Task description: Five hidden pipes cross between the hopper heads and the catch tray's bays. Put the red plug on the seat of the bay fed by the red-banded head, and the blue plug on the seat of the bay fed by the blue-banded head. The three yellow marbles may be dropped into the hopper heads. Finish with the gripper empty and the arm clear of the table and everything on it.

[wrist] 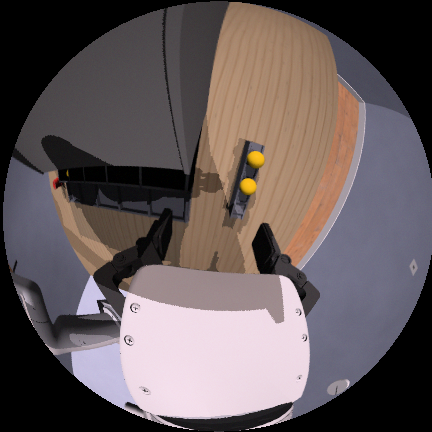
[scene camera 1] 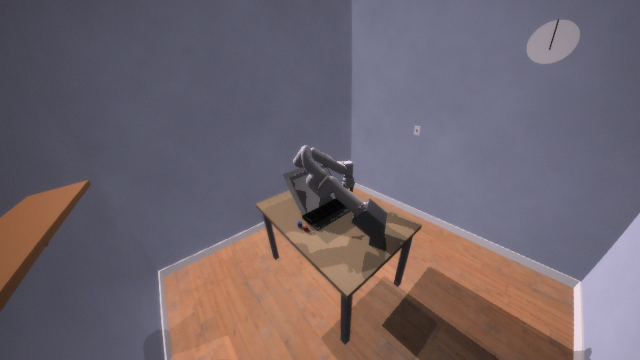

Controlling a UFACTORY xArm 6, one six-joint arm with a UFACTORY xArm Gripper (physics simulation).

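Observation:
My gripper is open and empty, above the table on the marble holder's side. Two yellow marbles sit in the small grey holder, beyond the fingertips and nearer the right finger in the wrist view. The catch tray lies left of the holder. Part of another yellow marble shows in its far-left bay. The red plug and the blue plug stand beside the tray's far end. The hopper heads' coloured bands and the pipes are hidden.
The large dark panel rises over the tray and fills the upper left of the wrist view. The arm reaches across the table in the scene view. A dark upright block stands at the arm's base.

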